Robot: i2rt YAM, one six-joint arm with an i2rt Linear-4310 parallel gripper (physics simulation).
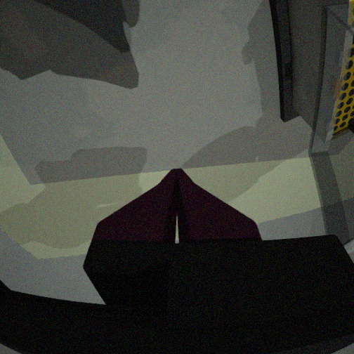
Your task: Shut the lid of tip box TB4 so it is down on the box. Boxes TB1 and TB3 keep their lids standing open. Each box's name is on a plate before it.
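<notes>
My gripper (pixel 176 177) is shut, its two dark red fingertips touching, with nothing between them. It points at a grey and pale green surface. At the right edge part of a tip box shows: a yellow perforated rack (pixel 345 102) behind a clear grey wall (pixel 325 90). The box is to the right of and beyond my fingertips, apart from them. No name plate can be read, so I cannot tell which box this is. Whether the clear part is its body or its lid is hard to tell.
A dark upright strip (pixel 283 65) stands left of the yellow rack. A large dark shape (pixel 85 25) shows at the upper left; what it is cannot be told. Shadows fall across the grey area and the pale green band (pixel 280 187).
</notes>
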